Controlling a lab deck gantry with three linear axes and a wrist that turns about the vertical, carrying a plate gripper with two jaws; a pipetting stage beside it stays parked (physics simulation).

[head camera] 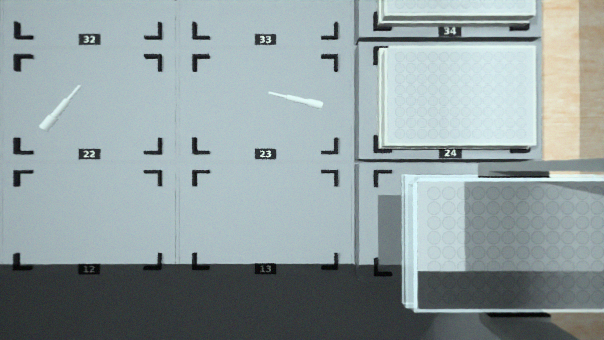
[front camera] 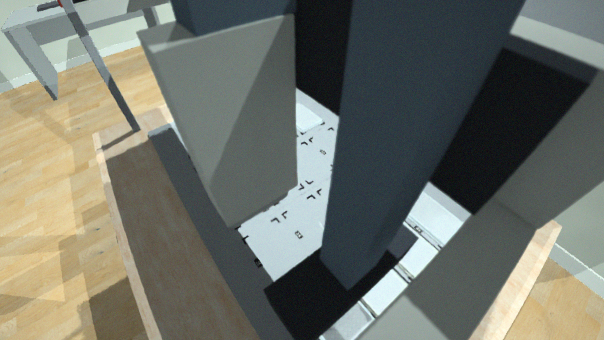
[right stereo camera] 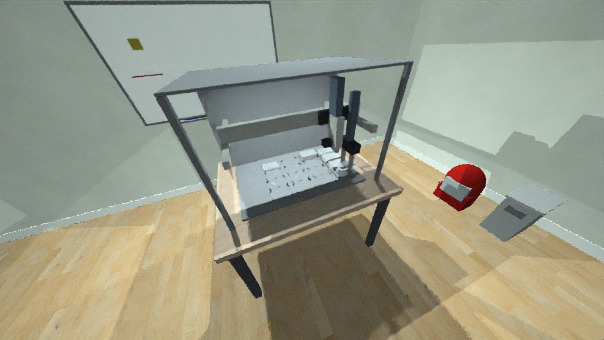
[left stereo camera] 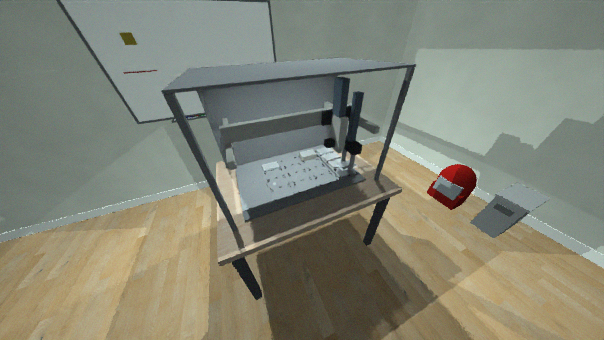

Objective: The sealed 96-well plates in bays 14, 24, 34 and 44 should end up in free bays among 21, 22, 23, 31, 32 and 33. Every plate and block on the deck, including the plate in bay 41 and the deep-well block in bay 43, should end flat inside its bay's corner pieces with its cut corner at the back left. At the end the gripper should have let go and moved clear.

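Frame: origin at the robot's base, x ahead, y left, z up, level; metres.
Where they show: gripper, between the fingertips: (head camera: 506, 241) (right stereo camera: 346, 164) (left stereo camera: 346, 165); robot's base, origin of its link: (front camera: 189, 156) (right stereo camera: 273, 200) (left stereo camera: 275, 200).
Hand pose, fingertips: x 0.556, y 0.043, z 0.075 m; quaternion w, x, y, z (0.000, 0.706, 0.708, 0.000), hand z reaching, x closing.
Things, the pixels of their top centre, and the offset from my fingertips. "pt": a spot on its surface instead.
- sealed 96-well plate, centre of its top: (head camera: 515, 245) (front camera: 330, 305) (right stereo camera: 346, 164) (left stereo camera: 346, 164) 0.000 m ahead, 0.000 m left, 0.007 m up
- bay 24, a spot on its surface: (head camera: 457, 95) pt 0.003 m back, 0.107 m left, 0.046 m down
- bay 34, a spot on its surface: (head camera: 457, 6) pt 0.002 m back, 0.180 m left, 0.046 m down
- bay 41, a spot on its surface: (left stereo camera: 270, 166) (right stereo camera: 270, 166) pt 0.496 m back, 0.309 m left, 0.060 m down
- bay 43, a spot on its surface: (right stereo camera: 308, 156) (left stereo camera: 308, 156) pt 0.176 m back, 0.281 m left, 0.040 m down
- white pipette tip, a spot on its surface: (head camera: 60, 108) pt 0.351 m back, 0.102 m left, 0.070 m down
- white tip, a spot on its surface: (head camera: 296, 99) pt 0.135 m back, 0.111 m left, 0.069 m down
A sealed 96-well plate (head camera: 505, 227) is raised above bay 14 in the head view, partly in shadow and cut off by the right edge. My gripper (head camera: 516, 245) is shut on it, with one jaw at each long side. The plate in bay 24 (head camera: 457, 95) lies flat, and part of the plate in bay 34 (head camera: 457, 6) shows behind it. Bays 22, 23, 32 and 33 are partly or wholly visible. The plate in bay 41 (left stereo camera: 270, 166) (right stereo camera: 270, 166) and the deep-well block in bay 43 (left stereo camera: 308, 156) (right stereo camera: 308, 155) look small and distant. Their cut corners are too small to tell.
A white pipette tip (head camera: 60, 108) lies in bay 22 and another white tip (head camera: 296, 99) lies in bay 23. The parked pipetting stage (front camera: 240, 115) (left stereo camera: 340, 127) stands beside the gripper's column (front camera: 400, 125) (left stereo camera: 355, 117).
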